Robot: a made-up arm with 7 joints.
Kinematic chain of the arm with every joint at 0, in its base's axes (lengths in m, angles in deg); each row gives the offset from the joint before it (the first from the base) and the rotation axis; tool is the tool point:
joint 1: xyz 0 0.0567 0 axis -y
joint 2: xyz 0 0.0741 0 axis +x
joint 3: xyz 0 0 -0.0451 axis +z
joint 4: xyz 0 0 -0.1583 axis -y
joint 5: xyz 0 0 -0.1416 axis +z
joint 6: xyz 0 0 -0.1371 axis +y
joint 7: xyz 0 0 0 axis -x
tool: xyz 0 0 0
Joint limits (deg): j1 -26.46..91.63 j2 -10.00..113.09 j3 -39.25..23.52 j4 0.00..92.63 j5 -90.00..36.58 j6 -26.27..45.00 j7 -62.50..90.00
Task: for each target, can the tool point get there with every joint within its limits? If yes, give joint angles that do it. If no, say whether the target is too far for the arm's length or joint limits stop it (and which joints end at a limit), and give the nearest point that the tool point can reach.
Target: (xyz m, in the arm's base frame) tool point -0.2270 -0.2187 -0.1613
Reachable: no: joint limits stop it (at a limit: joint 1, joint 2, joint 3) | nearest point -0.0419 -0.0566 -0.4080 | short by 0.348 m
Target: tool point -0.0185 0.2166 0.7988
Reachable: no: too far | nearest point -0.0074 0.2961 0.3182 | short by 0.487 m
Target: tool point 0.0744 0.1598 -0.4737
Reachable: yes | joints 3.35 2.80 6.93 9.70 12.28 15.20 57.55
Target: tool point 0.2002 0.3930 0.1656
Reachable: yes | joints 48.61 103.35 -21.33 81.26 26.67 -18.06 -27.00
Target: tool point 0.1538 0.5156 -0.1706
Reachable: yes | joints -14.39 68.14 7.56 43.85 -27.50 30.67 73.30
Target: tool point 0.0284 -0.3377 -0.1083
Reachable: no: joint limits stop it (at a limit: joint 1, joint 2, joint 3, joint 4) | nearest point 0.1230 -0.0758 -0.2367 | short by 0.307 m
